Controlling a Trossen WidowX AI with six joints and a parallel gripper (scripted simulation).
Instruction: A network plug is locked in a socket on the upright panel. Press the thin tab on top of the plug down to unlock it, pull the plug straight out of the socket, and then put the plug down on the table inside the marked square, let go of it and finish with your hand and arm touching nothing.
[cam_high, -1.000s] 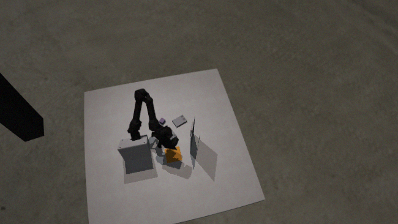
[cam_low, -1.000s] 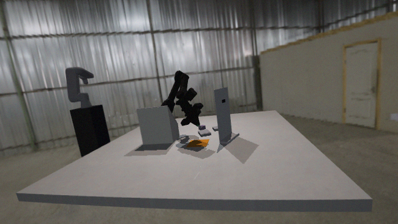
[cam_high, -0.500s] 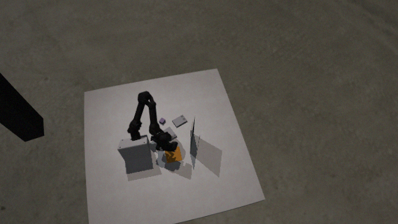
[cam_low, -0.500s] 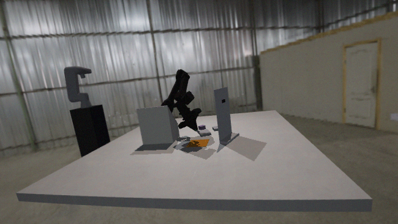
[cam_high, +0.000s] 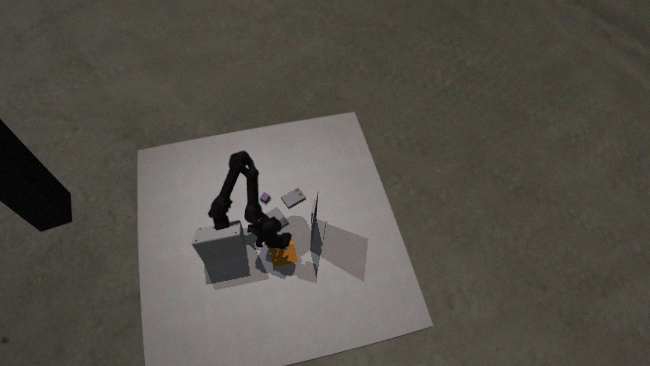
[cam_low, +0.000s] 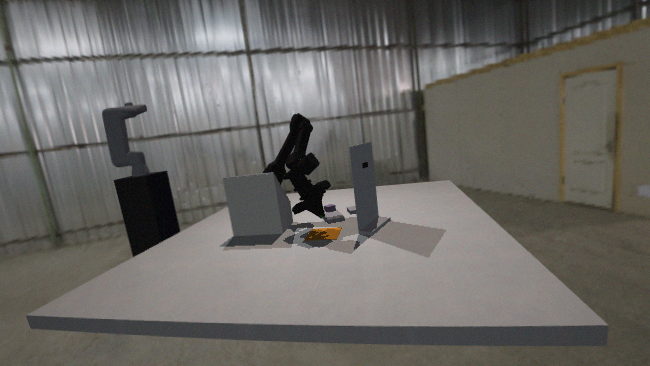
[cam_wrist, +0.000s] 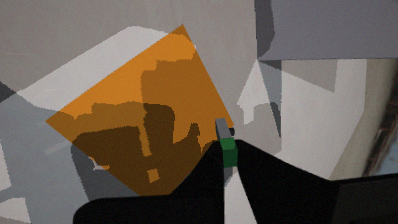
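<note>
Now: gripper tip 10 mm past the marked orange square, 10 mm to the right of it and 70 mm above it. From my gripper tip the other things lie so: upright panel 170 mm ahead, 40 mm to the left, 70 mm above; plug 10 mm ahead; small purple block 320 mm to the left, 50 mm below.
</note>
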